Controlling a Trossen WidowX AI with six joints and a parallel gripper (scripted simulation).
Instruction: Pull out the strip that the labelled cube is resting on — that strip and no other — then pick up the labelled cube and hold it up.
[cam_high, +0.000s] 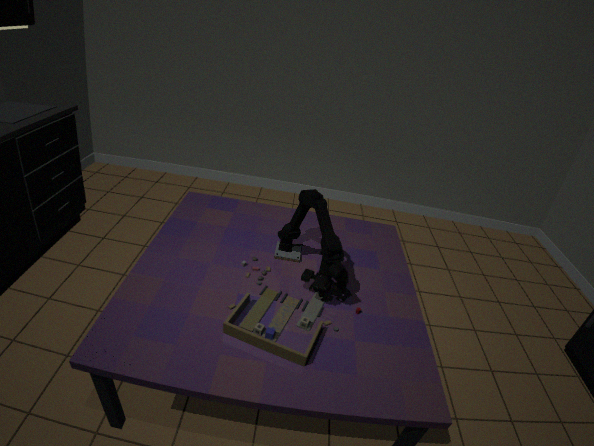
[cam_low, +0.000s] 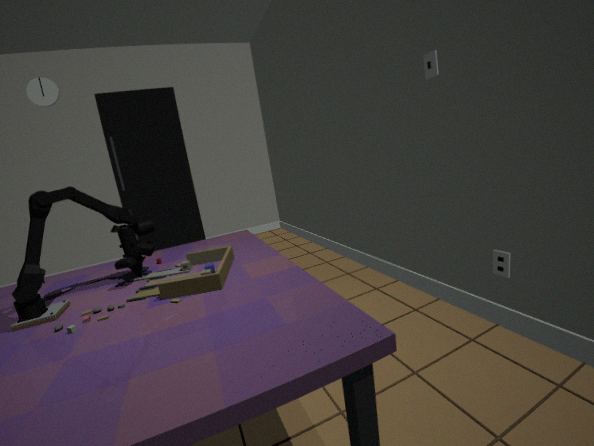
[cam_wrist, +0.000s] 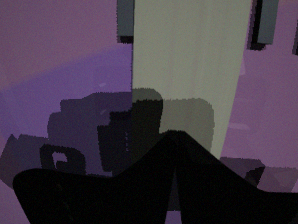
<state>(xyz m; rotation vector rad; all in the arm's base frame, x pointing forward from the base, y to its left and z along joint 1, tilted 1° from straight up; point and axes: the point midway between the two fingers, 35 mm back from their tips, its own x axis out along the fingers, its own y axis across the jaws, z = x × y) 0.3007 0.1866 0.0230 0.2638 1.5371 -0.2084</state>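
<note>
Now: gripper tip 9 cm short of the grey strip and 3 cm to the left of it. The rest, counted from my gripper tip: red object (6 cm ahead, 16 cm to the left, 1 cm above).
</note>
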